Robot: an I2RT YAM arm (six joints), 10 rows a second.
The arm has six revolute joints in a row. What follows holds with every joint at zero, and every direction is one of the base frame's. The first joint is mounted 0.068 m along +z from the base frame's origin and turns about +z. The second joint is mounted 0.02 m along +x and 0.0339 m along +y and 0.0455 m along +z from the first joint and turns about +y. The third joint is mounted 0.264 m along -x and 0.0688 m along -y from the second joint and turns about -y. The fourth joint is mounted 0.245 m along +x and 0.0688 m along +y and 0.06 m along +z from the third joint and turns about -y. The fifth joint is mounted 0.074 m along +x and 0.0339 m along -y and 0.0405 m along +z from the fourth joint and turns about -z. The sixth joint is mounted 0.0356 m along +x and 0.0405 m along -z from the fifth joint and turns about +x. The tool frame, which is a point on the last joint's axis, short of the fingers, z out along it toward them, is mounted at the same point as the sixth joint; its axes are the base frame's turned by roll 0, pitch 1.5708 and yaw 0 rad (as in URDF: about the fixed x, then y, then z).
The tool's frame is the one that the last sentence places.
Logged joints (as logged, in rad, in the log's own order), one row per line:
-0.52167 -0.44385 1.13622 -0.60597 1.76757 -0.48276
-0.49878 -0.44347 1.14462 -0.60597 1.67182 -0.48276
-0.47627 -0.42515 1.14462 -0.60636 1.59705 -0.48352
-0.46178 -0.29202 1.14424 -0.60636 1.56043 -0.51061
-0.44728 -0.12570 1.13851 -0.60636 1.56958 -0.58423
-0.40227 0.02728 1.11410 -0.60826 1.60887 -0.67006
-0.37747 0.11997 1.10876 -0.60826 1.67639 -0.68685
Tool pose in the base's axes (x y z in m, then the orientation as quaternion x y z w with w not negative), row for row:
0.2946 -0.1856 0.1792 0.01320 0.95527 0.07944 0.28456
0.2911 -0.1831 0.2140 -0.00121 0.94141 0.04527 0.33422
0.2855 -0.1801 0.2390 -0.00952 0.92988 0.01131 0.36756
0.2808 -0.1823 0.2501 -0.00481 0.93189 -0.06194 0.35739
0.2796 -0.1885 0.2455 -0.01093 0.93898 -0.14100 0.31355
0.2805 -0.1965 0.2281 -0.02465 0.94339 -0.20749 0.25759
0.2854 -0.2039 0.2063 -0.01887 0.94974 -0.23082 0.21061
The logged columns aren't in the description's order. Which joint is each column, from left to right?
Columns, left to right: joint 4, joint 5, joint 3, joint 1, joint 2, joint 6.
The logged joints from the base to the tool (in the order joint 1, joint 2, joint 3, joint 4, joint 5, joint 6), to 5 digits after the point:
-0.60597 1.76757 1.13622 -0.52167 -0.44385 -0.48276
-0.60597 1.67182 1.14462 -0.49878 -0.44347 -0.48276
-0.60636 1.59705 1.14462 -0.47627 -0.42515 -0.48352
-0.60636 1.56043 1.14424 -0.46178 -0.29202 -0.51061
-0.60636 1.56958 1.13851 -0.44728 -0.12570 -0.58423
-0.60826 1.60887 1.11410 -0.40227 0.02728 -0.67006
-0.60826 1.67639 1.10876 -0.37747 0.11997 -0.68685

